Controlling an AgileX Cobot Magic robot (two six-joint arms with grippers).
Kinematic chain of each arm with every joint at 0, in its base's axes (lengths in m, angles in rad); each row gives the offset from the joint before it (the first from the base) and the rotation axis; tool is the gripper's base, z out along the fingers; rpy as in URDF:
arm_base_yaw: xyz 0 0 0.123 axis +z
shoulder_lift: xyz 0 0 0 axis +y
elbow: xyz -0.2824 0 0.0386 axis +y
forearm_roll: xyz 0.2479 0 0.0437 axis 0.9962 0 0.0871
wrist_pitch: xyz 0 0 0 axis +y
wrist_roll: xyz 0.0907 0 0.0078 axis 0.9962 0 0.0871
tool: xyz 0 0 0 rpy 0 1.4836 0
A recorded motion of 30 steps. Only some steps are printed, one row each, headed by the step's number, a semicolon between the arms.
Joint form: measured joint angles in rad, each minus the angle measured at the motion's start. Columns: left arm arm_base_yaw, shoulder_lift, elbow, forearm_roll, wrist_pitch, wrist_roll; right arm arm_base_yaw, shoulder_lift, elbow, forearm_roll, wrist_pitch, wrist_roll.
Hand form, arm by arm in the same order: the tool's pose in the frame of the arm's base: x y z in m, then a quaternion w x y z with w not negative. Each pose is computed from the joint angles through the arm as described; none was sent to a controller.
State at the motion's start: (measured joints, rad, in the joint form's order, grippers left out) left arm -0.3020 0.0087 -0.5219 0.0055 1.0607 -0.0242; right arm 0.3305 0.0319 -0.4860 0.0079 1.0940 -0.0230
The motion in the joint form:
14: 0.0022 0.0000 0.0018 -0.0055 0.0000 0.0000; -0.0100 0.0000 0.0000 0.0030 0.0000 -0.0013
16: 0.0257 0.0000 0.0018 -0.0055 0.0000 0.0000; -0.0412 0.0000 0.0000 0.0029 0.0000 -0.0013
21: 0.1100 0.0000 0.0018 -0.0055 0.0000 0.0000; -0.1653 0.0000 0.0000 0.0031 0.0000 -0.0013
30: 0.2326 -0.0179 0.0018 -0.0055 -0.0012 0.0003; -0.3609 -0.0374 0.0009 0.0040 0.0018 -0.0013
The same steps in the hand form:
14: -0.0056 0.0017 0.2828 0.51950 0.11679 0.84218 -0.08490; -0.0003 0.0008 0.2707 0.48120 -0.14997 0.86022 0.07730
16: -0.0056 0.0016 0.2828 0.52046 0.10689 0.84350 -0.07879; -0.0003 0.0008 0.2707 0.48235 -0.13653 0.86246 0.06973
21: -0.0057 0.0011 0.2828 0.52332 0.07125 0.84725 -0.05679; -0.0002 0.0009 0.2707 0.48574 -0.08279 0.86926 0.03979
30: -0.0086 0.0006 0.2828 0.53390 0.01923 0.84496 -0.02492; -0.0055 0.0011 0.2702 0.50239 0.00233 0.86460 -0.00780

